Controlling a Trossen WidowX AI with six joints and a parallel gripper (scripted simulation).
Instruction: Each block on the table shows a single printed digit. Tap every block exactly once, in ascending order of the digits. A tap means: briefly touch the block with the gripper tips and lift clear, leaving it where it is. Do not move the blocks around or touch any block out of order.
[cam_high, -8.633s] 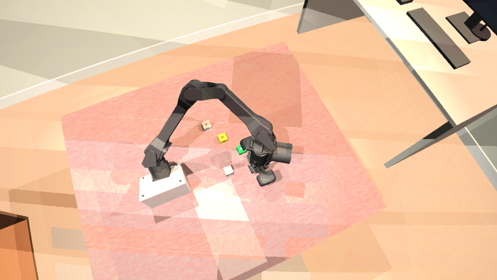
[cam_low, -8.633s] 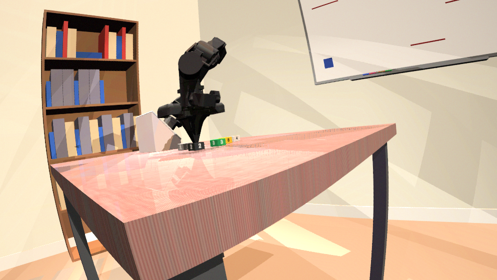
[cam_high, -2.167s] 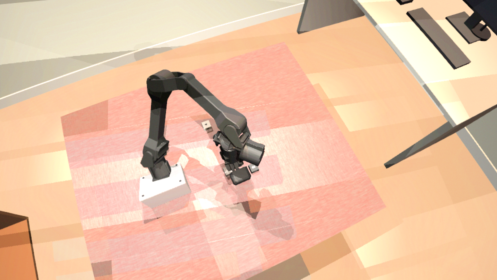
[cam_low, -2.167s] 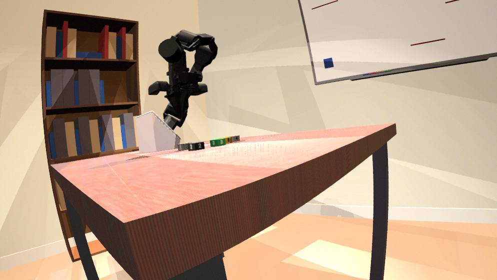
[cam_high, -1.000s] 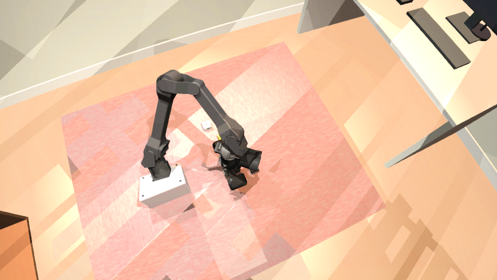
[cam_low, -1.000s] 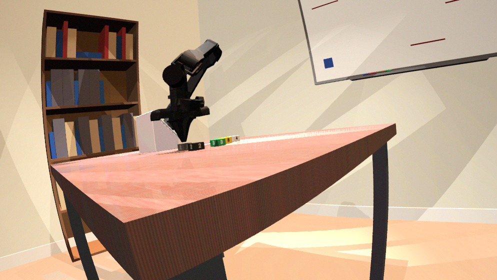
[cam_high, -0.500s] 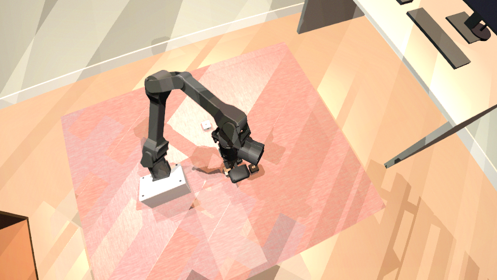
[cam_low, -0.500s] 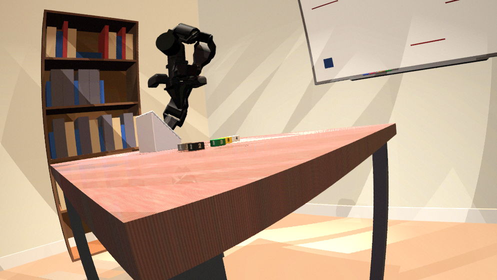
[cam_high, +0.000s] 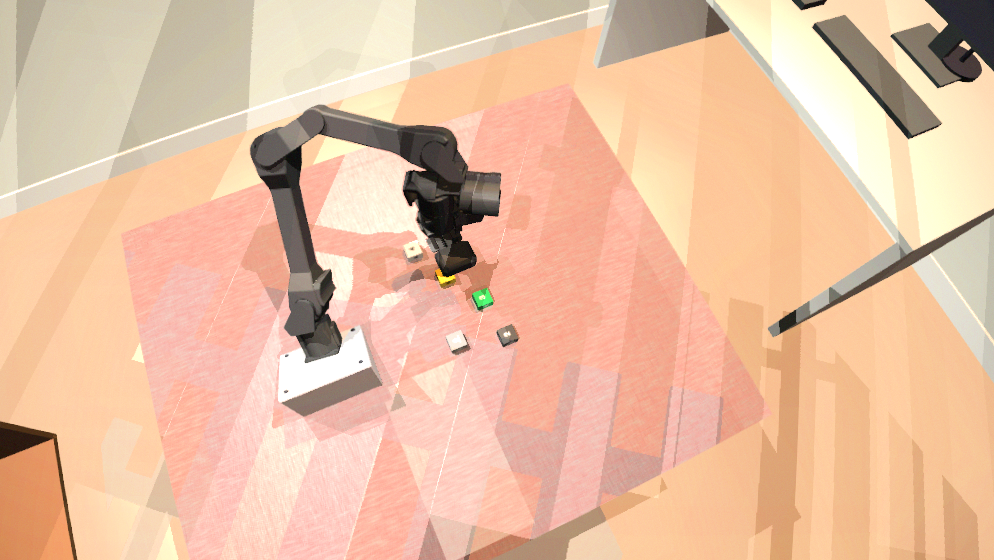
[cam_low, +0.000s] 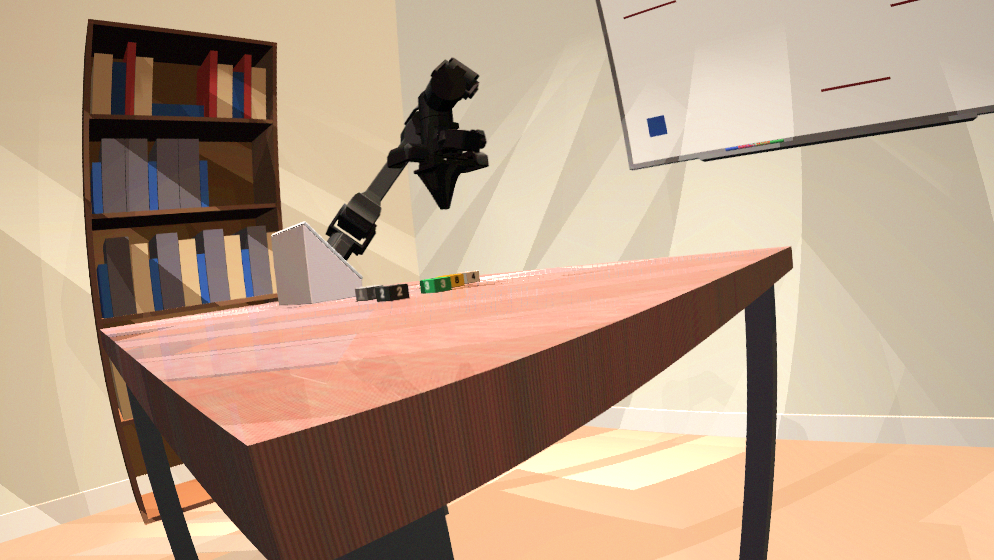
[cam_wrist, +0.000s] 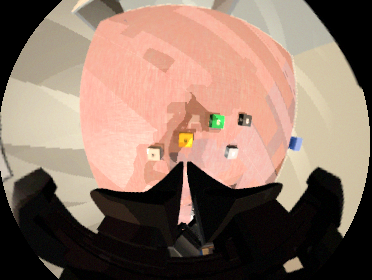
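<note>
The yellow block lies 12 cm below my gripper tip and 1 cm to the right of it. Round my gripper tip: green block (12 cm below, 8 cm to the right, 6 cm ahead); black block (16 cm to the right, 12 cm below, 9 cm ahead); white block (12 cm below, 6 cm to the left, 5 cm behind).
</note>
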